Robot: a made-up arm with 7 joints.
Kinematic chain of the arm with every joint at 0, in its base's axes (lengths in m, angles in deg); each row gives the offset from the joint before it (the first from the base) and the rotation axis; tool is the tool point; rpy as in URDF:
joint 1: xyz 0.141 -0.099 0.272 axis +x
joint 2: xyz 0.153 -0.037 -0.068 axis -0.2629 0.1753 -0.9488
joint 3: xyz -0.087 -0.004 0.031 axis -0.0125 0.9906 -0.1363
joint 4: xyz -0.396 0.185 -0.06 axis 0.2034 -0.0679 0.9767
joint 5: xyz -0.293 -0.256 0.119 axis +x
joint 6: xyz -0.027 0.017 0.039 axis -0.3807 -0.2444 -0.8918
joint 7: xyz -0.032 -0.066 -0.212 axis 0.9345 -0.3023 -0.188
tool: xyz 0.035 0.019 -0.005 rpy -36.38 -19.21 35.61
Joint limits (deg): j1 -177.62..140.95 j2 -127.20..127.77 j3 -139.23..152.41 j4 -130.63..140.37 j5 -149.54..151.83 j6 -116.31..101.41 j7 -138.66..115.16
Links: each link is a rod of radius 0.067 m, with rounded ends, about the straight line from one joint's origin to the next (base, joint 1, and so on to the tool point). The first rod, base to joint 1, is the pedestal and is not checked.
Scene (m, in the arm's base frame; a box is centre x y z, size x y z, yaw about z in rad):
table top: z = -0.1
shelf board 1: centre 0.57 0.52 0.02 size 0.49 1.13 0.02 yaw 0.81
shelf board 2: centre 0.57 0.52 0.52 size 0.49 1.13 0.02 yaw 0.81
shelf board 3: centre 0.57 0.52 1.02 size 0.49 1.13 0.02 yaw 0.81
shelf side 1: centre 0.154 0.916 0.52 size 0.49 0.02 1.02 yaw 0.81
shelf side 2: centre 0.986 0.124 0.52 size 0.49 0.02 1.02 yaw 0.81
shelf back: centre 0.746 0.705 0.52 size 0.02 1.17 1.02 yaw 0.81
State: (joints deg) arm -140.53 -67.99 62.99 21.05 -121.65 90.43 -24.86
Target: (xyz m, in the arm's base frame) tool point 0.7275 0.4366 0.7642
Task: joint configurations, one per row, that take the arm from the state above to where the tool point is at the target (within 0.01 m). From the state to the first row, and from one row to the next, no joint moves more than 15 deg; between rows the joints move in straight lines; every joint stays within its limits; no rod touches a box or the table.
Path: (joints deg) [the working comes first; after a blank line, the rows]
Joints at the target: -125.03 -108.17 35.26 18.65 -111.46 96.88 -27.29
Straight joint move there: touches shelf board 2.

1: -143.30 -53.46 58.42 31.23 -122.12 87.65 -23.44
2: -146.08 -38.94 53.84 41.41 -122.58 84.86 -22.02
3: -148.85 -24.41 49.27 51.59 -123.05 82.08 -20.60
4: -151.63 -9.88 44.70 61.77 -123.51 79.29 -19.18
5: -140.12 -20.73 40.04 62.71 -120.02 80.54 -19.90
6: -128.60 -31.58 35.39 63.66 -116.54 81.80 -20.62
7: -117.09 -42.43 30.73 64.61 -113.05 83.05 -21.34
8: -105.57 -53.28 26.08 65.56 -109.56 84.30 -22.07
9: -110.44 -67.00 28.37 53.83 -110.03 87.44 -23.37
10: -115.30 -80.73 30.67 42.11 -110.51 90.59 -24.68
11: -120.16 -94.45 32.96 30.38 -110.98 93.73 -25.98
12: -125.03 -108.17 35.26 18.65 -111.46 96.88 -27.29

